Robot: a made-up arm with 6 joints. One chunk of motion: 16 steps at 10 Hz.
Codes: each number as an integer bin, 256 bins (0 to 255) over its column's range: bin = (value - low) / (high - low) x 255, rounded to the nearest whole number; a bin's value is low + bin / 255 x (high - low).
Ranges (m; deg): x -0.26..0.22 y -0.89..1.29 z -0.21..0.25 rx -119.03..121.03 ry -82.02..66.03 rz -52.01..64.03
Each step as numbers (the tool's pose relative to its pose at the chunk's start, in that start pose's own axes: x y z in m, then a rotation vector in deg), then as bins.
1 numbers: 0.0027 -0.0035 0.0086 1.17 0.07 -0.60
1 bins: 140 104 121 128 141 113
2 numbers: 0.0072 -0.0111 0.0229 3.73 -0.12 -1.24
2 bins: 142 103 129 130 141 112
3 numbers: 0.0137 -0.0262 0.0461 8.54 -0.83 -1.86
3 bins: 145 101 142 136 140 110
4 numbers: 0.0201 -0.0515 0.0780 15.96 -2.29 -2.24
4 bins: 149 98 160 143 137 109
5 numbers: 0.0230 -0.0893 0.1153 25.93 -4.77 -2.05
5 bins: 150 94 180 154 133 110
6 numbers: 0.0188 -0.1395 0.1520 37.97 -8.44 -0.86
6 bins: 148 88 201 167 127 112
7 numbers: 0.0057 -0.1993 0.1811 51.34 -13.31 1.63
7 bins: 141 81 217 181 118 118
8 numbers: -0.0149 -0.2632 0.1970 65.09 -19.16 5.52
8 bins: 130 73 226 196 108 126
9 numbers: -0.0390 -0.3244 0.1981 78.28 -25.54 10.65
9 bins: 117 66 226 210 97 138
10 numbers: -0.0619 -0.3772 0.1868 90.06 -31.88 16.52
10 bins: 105 60 220 222 86 151
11 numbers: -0.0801 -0.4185 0.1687 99.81 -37.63 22.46
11 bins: 96 55 210 232 76 164
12 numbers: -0.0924 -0.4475 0.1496 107.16 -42.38 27.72
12 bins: 89 52 199 240 68 175
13 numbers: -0.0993 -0.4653 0.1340 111.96 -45.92 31.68
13 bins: 85 50 191 245 62 184
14 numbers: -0.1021 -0.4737 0.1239 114.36 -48.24 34.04
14 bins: 84 49 185 248 58 189
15 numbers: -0.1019 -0.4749 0.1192 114.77 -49.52 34.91
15 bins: 84 49 182 248 56 191
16 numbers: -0.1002 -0.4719 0.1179 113.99 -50.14 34.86
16 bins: 85 49 182 248 55 191
